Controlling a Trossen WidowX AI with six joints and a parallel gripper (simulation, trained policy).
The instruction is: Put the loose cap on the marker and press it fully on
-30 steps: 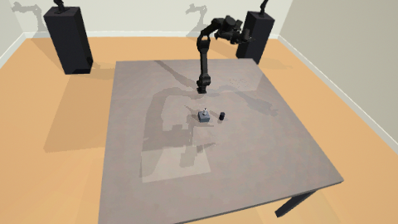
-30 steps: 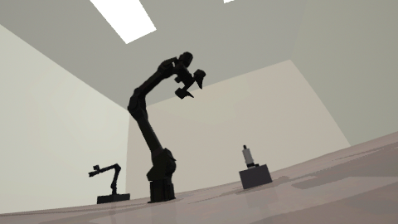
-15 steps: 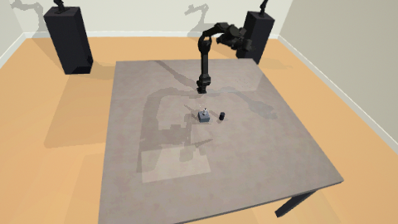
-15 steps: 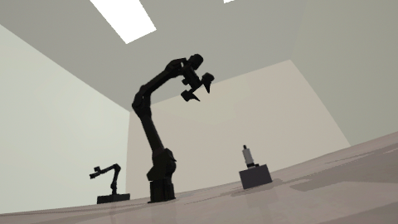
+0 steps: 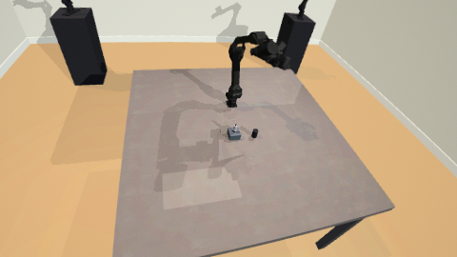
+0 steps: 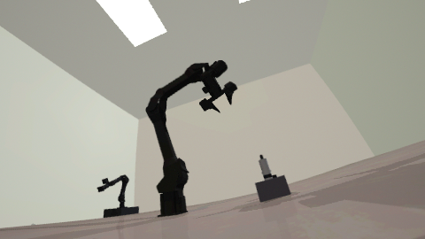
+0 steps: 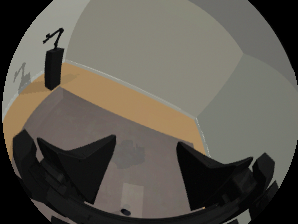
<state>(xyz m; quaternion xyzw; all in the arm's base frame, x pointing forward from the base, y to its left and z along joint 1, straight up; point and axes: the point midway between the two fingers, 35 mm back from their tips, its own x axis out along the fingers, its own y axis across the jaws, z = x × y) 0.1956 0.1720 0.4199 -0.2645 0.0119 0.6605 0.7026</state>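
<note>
My gripper tip is 38 cm above the cap, 14 cm to the left of it and 9 cm short of it. The rest, counted from my gripper tip: holder block (39 cm below, 26 cm to the right, 8 cm ahead).
</note>
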